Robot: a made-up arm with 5 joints. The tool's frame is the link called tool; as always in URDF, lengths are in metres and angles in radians. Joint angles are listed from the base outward.
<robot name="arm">
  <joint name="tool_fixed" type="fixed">
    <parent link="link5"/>
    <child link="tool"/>
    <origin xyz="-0.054 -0.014 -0.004" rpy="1.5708 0 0"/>
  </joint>
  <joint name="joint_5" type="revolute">
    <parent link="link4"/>
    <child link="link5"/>
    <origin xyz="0.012 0.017 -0.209" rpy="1.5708 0 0"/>
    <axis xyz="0 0 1"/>
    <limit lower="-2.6" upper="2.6"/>
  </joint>
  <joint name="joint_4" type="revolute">
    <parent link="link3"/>
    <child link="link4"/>
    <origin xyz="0.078 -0.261 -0.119" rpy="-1.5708 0 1.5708"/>
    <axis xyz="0 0 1"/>
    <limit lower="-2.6" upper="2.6"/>
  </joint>
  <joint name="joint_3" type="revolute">
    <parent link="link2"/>
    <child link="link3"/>
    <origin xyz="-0.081 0.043 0.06" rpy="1.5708 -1.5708 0"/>
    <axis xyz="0 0 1"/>
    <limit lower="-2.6" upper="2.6"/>
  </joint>
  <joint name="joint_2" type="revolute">
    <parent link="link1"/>
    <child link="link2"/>
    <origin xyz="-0.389 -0.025 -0.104" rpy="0 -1.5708 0"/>
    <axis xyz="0 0 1"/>
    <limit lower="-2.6" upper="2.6"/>
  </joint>
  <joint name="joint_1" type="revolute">
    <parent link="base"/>
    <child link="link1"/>
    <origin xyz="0 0 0.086" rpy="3.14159 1.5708 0"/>
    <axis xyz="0 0 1"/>
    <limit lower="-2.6" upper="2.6"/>
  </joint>
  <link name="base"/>
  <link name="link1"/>
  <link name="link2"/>
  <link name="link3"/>
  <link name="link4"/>
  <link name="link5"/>
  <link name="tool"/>
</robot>
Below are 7 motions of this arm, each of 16 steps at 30 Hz.
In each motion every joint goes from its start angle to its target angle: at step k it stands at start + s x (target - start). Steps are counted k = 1, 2, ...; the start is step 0. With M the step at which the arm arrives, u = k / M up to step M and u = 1 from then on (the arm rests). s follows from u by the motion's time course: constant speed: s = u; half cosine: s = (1 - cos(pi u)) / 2; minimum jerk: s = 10 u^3 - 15 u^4 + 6 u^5.
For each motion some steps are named. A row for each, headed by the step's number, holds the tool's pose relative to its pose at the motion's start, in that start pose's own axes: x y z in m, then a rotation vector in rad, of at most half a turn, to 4 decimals.
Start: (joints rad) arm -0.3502 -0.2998 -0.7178 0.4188 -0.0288
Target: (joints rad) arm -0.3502 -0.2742 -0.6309 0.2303 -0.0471
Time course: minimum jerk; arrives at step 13
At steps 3, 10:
3: 0.0029 -0.0004 0.0018 -0.0011 0.0057 0.0176
10: 0.0333 -0.0030 0.0189 -0.0050 0.0634 0.1911

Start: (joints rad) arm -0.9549 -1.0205 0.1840 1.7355 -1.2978
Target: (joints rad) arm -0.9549 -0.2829 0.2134 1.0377 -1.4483
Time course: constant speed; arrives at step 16
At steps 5, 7, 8, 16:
5: 0.0163 0.0417 -0.0274 0.4291 -0.0902 0.1163
7: 0.0225 0.0611 -0.0352 0.6016 -0.1257 0.1598
8: 0.0255 0.0713 -0.0384 0.6881 -0.1432 0.1809
16: 0.0448 0.1602 -0.0419 1.3843 -0.2713 0.3365

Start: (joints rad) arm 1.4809 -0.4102 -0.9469 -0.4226 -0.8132
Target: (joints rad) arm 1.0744 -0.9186 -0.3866 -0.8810 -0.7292
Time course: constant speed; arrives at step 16
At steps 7, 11, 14, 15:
7: 0.0910 -0.0401 -0.0026 0.0333 0.3528 -0.1290
11: 0.1343 -0.0824 -0.0230 0.0883 0.5384 -0.2446
14: 0.1583 -0.1237 -0.0453 0.1445 0.6643 -0.3496
15: 0.1642 -0.1392 -0.0537 0.1658 0.7031 -0.3880

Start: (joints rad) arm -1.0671 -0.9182 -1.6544 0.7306 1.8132
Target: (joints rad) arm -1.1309 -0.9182 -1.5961 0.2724 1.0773
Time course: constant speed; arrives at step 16
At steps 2, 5, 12, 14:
2: -0.0026 0.0034 -0.0013 -0.0497 -0.0818 -0.0192
5: -0.0057 0.0077 -0.0032 -0.1275 -0.2032 -0.0381
12: -0.0091 0.0136 -0.0073 -0.3188 -0.4786 -0.0348
14: -0.0092 0.0142 -0.0080 -0.3743 -0.5547 -0.0212

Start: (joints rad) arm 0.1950 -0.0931 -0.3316 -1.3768 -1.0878
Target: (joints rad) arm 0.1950 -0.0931 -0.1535 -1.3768 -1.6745
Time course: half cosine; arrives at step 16
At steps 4, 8, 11, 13, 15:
4: 0.0051 -0.0063 -0.0029 0.0109 -0.0809 -0.0232
8: 0.0185 -0.0216 -0.0104 0.0289 -0.2760 -0.0827
11: 0.0299 -0.0339 -0.0167 0.0345 -0.4289 -0.1325
13: 0.0359 -0.0401 -0.0199 0.0344 -0.5047 -0.1580
15: 0.0392 -0.0436 -0.0217 0.0335 -0.5456 -0.1720

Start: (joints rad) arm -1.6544 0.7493 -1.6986 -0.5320 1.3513
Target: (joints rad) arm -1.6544 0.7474 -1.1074 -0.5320 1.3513
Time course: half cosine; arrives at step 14
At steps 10, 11, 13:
10: -0.0351 -0.0935 0.1716 0.0529 0.4144 0.2363
11: -0.0334 -0.1033 0.1884 0.0581 0.4548 0.2593
13: -0.0302 -0.1153 0.2088 0.0644 0.5041 0.2874

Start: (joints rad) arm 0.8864 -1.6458 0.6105 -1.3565 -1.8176
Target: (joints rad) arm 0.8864 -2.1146 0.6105 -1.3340 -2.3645
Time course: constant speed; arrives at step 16
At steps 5, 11, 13, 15, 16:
5: -0.0123 0.0168 -0.0012 -0.1263 -0.2527 0.0243
11: -0.0238 0.0347 -0.0061 -0.2738 -0.5538 0.0818
13: -0.0268 0.0401 -0.0082 -0.3217 -0.6532 0.1078
15: -0.0294 0.0453 -0.0104 -0.3688 -0.7520 0.1374
16: -0.0306 0.0478 -0.0116 -0.3921 -0.8011 0.1536

